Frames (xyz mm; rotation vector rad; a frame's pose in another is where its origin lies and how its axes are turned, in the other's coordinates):
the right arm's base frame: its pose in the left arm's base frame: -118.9 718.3 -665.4 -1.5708 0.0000 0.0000
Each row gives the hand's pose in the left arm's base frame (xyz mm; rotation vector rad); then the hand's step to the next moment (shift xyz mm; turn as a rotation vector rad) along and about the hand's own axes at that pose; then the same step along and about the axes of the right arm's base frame.
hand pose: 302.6 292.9 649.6 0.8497 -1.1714 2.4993
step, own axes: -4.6 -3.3 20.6 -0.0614 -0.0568 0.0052
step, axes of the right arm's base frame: 13.4 -9.7 -13.5 0.0767 -0.0007 0.0337
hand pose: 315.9 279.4 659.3 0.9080 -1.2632 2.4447
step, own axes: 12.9 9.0 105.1 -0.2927 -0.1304 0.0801
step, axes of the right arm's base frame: 29.4 -47.6 -90.3 0.3224 0.0640 0.0328
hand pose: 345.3 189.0 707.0 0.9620 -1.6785 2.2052
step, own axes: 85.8 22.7 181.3 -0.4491 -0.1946 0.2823
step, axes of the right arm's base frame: -10.7 -59.5 -192.6 0.5506 0.0803 -0.0980
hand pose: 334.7 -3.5 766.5 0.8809 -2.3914 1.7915
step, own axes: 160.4 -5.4 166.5 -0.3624 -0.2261 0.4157
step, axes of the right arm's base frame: -81.5 -3.8 -216.4 0.5327 0.0679 -0.2587
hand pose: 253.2 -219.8 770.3 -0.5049 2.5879 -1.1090
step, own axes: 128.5 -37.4 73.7 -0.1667 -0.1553 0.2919
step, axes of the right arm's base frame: -79.5 36.5 -125.2 0.2943 0.0605 -0.2164
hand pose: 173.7 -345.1 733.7 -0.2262 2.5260 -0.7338
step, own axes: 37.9 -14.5 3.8 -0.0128 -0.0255 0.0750
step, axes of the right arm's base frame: -30.5 10.7 -24.8 0.0494 0.0358 -0.0521
